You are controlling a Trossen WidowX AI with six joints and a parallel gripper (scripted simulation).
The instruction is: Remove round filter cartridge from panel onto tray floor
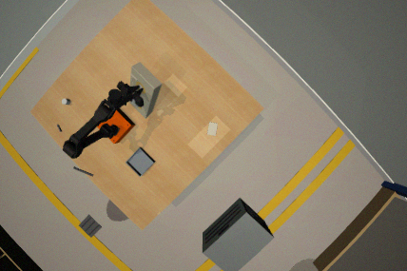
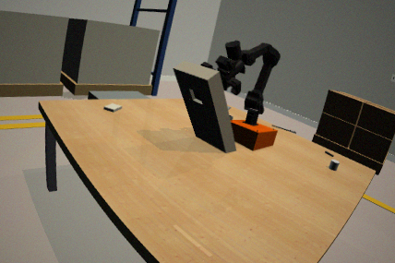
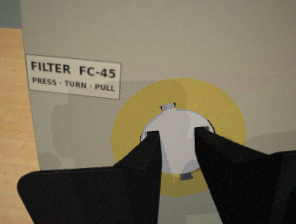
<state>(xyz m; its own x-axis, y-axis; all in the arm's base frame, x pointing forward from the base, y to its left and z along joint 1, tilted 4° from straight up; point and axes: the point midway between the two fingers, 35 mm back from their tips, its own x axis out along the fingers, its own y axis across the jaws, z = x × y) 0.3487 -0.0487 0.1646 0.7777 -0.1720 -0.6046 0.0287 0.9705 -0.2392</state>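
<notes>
The round pale cartridge is 10 mm ahead of my gripper tip and 10 mm below it. The rest, counted from my gripper tip: grey service panel 40 mm behind, 10 mm to the left, 80 mm below; then white block 30 mm ahead, 500 mm to the right, 230 mm below; then grey tray 470 mm behind, 210 mm to the right, 230 mm below.
</notes>
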